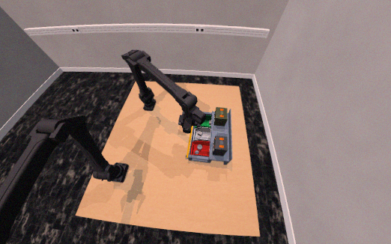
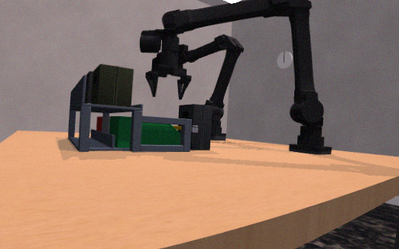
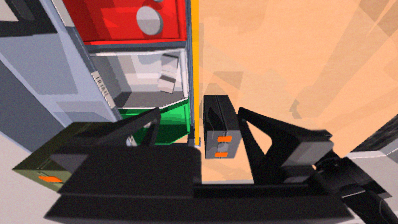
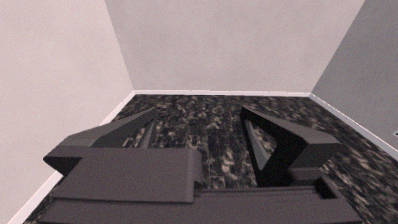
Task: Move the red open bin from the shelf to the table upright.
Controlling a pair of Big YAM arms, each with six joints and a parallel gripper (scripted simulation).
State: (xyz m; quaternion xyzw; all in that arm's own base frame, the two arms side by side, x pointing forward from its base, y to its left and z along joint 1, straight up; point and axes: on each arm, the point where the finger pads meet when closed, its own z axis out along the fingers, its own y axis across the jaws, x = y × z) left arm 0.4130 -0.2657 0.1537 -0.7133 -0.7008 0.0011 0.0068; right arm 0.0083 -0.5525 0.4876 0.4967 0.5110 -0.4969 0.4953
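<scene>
Right now my left hand is 110 mm short of the grey bin and 120 mm above it. Round my left hand: black box (50 mm behind, 100 mm to the left, 100 mm below); then grey shelf (140 mm ahead, 90 mm below); then green bin (110 mm ahead, 110 mm to the left, 120 mm below).
</scene>
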